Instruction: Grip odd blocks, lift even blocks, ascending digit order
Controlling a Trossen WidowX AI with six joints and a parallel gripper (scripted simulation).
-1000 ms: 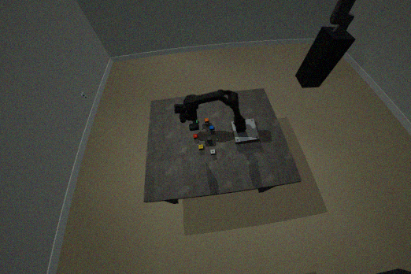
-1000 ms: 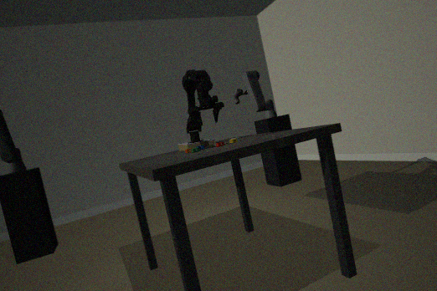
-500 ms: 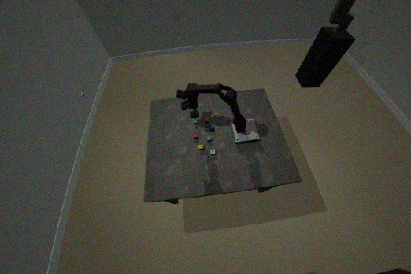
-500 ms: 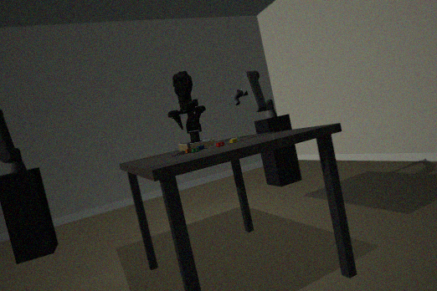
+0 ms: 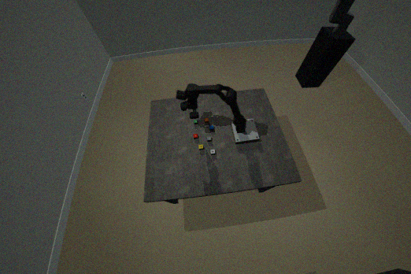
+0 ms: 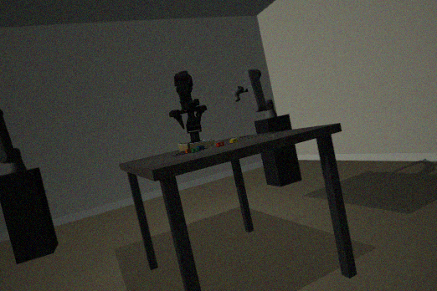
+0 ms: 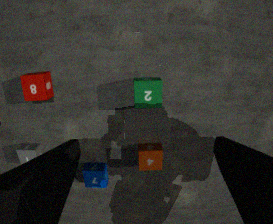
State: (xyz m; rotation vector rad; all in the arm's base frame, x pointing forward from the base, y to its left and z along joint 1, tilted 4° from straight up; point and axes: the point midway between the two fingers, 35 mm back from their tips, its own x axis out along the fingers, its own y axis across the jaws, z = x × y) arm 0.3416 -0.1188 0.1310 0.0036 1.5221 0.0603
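Now: the yellow block 30 mm behind my gripper tip, 230 mm to the left of it and 120 mm below it. Round my gripper tip: green block: 10 mm to the right, 120 mm below; then red block: 10 mm ahead, 130 mm to the left, 120 mm below; then orange block: 90 mm behind, 10 mm to the right, 120 mm below.
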